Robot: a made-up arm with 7 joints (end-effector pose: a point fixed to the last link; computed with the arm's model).
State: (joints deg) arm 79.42 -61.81 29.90 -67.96 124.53 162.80 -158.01
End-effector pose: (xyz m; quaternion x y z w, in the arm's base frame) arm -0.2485 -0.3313 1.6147 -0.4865 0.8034 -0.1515 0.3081
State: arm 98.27 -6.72 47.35 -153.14 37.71 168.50 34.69
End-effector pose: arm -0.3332 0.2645 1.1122 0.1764 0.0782 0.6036 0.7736
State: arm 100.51 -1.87 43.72 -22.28 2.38 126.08 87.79
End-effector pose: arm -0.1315 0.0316 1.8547 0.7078 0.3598 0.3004 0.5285
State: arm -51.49 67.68 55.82 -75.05 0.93 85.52 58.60
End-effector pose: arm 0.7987 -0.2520 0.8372 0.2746 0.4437 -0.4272 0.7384
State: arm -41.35 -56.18 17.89 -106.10 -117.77 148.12 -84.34
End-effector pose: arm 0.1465 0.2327 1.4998 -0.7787 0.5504 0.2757 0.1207
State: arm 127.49 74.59 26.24 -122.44 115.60 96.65 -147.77
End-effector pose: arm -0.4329 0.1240 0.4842 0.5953 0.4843 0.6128 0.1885
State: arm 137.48 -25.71 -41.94 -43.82 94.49 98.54 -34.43
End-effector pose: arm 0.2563 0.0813 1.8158 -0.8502 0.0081 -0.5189 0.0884
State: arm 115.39 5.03 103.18 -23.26 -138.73 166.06 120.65
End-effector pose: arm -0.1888 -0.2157 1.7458 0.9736 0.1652 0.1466 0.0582
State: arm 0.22 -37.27 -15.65 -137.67 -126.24 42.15 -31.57
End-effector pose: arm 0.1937 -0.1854 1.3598 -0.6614 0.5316 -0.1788 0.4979
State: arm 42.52 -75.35 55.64 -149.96 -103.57 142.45 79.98
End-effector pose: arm -0.3320 0.2129 1.0475 -0.1629 -0.8800 0.3858 0.2239
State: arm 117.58 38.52 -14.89 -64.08 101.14 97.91 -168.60
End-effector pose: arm -0.2898 0.7680 1.1570 -0.6095 0.3600 -0.5685 0.4193
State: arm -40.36 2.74 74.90 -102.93 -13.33 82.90 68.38
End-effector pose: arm 0.4864 0.3233 1.2910 -0.1978 0.0384 -0.2749 0.9401
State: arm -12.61 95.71 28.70 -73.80 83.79 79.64 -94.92
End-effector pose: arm 0.6494 0.1632 0.3636 0.8746 -0.1966 0.0520 0.4401
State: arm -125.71 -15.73 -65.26 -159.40 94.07 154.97 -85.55
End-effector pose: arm -0.2681 0.1695 0.9897 0.2545 0.3221 0.9029 0.1278
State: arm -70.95 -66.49 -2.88 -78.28 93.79 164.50 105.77
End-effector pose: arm -0.2368 0.3109 1.6042 0.8942 -0.4235 -0.1443 0.0108
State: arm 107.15 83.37 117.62 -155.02 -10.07 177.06 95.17
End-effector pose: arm -0.4213 0.0081 1.1327 -0.3326 0.6469 0.5954 0.3411
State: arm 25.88 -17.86 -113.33 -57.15 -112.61 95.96 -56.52
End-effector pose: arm -0.1828 -0.5829 1.5919 -0.3442 0.6627 -0.3332 0.5756
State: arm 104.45 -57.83 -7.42 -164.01 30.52 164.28 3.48
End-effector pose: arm 0.0655 0.1003 1.2956 0.5014 -0.0989 0.4830 0.7110
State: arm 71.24 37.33 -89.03 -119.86 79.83 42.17 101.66
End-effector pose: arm 0.5301 0.0827 1.0492 -0.0233 0.6392 -0.6931 0.3323
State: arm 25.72 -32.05 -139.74 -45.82 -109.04 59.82 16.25
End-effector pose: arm -0.5732 -0.4947 1.4651 0.3043 -0.5633 0.7676 0.0288
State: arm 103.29 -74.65 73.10 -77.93 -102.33 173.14 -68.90
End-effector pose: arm -0.3730 -0.7046 1.0592 0.3451 0.7752 0.3741 0.3742
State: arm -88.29 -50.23 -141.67 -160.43 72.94 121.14 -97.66
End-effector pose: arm -0.1906 0.2297 0.7135 0.1986 0.7014 0.6448 0.2298
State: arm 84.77 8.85 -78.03 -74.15 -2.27 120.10 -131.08
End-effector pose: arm 0.5142 0.1793 1.5725 -0.3725 -0.0959 0.8723 0.3019
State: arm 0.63 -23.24 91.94 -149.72 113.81 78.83 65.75
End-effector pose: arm -0.1169 0.4016 0.9601 -0.1161 0.6903 -0.2590 0.6655
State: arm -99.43 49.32 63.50 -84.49 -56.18 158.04 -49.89
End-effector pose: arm 0.4361 -0.6382 1.2067 -0.3407 -0.2836 0.2073 0.8721
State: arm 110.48 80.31 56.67 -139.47 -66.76 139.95 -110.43
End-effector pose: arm -0.4974 0.0009 0.7337 -0.2556 -0.2142 -0.2129 0.9184
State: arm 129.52 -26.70 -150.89 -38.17 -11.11 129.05 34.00
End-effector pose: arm 0.5239 -0.4062 1.6327 0.0430 -0.5465 -0.4498 0.7051
